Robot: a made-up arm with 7 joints. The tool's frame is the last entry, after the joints. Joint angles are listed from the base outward. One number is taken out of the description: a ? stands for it. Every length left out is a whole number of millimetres.
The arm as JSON. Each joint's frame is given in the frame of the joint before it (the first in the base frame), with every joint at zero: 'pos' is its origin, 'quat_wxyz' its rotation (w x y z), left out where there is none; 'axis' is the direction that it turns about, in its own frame. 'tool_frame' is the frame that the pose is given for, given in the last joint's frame.
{
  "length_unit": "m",
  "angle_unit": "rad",
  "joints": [
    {
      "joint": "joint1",
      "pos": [
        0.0,
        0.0,
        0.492
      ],
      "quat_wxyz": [
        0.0,
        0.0,
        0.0,
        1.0
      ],
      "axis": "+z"
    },
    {
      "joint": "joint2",
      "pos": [
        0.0,
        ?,
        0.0
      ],
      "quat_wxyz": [
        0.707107,
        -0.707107,
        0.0,
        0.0
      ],
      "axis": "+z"
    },
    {
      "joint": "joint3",
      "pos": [
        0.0,
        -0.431,
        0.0
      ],
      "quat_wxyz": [
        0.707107,
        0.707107,
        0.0,
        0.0
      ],
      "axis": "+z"
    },
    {
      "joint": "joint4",
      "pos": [
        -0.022,
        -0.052,
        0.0
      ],
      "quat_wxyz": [
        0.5,
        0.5,
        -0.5,
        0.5
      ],
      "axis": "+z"
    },
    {
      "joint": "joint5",
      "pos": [
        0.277,
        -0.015,
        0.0
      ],
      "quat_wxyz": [
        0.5,
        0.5,
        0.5,
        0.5
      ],
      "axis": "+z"
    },
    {
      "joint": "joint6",
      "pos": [
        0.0,
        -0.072,
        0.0
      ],
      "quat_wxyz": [
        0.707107,
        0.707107,
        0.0,
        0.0
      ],
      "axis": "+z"
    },
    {
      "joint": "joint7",
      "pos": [
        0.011,
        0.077,
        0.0
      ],
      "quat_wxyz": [
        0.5,
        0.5,
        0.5,
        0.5
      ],
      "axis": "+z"
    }
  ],
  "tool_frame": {
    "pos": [
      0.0,
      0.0,
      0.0
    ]
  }
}
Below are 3 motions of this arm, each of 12 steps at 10 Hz.
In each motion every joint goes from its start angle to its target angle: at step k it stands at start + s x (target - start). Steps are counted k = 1, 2, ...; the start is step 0. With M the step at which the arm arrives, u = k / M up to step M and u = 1 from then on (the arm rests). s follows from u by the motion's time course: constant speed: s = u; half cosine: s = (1 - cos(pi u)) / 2; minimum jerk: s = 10 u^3 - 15 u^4 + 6 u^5.
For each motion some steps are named. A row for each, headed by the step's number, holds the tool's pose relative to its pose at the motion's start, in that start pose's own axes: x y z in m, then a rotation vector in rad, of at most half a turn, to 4 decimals.
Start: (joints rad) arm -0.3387 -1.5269 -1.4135 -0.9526 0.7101 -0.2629 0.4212
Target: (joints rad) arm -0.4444 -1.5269 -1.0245 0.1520 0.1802 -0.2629 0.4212
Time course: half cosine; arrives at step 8
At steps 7, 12:
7: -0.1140 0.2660 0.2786 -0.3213 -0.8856 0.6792
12: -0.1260 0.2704 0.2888 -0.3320 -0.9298 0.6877

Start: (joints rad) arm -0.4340 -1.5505 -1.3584 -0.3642 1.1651 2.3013 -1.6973
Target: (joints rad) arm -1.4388 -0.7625 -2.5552 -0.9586 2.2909 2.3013 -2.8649
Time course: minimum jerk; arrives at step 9
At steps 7, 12:
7: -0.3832 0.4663 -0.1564 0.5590 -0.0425 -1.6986
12: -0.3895 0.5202 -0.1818 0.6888 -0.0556 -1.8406

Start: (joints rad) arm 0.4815 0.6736 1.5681 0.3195 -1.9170 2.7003 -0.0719
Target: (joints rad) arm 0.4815 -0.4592 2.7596 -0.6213 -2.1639 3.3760 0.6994
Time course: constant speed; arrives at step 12
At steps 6, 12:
6: -0.0437 -0.0474 -0.4486 -0.6258 -0.3035 0.1669
12: 0.2491 -0.2182 -0.7937 -1.0876 -0.7888 0.0959

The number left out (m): 0.084
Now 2 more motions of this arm.
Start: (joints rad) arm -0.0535 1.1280 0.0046 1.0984 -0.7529 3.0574 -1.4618
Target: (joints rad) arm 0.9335 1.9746 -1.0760 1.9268 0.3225 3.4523 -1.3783
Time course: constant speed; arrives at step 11
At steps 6, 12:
6: -0.1210 0.2280 -0.3861 0.0788 -1.0793 -0.4665
12: 0.1071 0.4137 -0.6382 0.3212 -2.0852 -1.1886

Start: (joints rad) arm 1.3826 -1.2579 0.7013 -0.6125 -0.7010 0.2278 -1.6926
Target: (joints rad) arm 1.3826 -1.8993 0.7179 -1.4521 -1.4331 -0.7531 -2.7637
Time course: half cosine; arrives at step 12
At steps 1, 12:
1: -0.0027 -0.0038 0.0034 0.0182 -0.0155 -0.0136
12: -0.1335 -0.3102 0.0505 1.2697 -0.2039 -0.1998

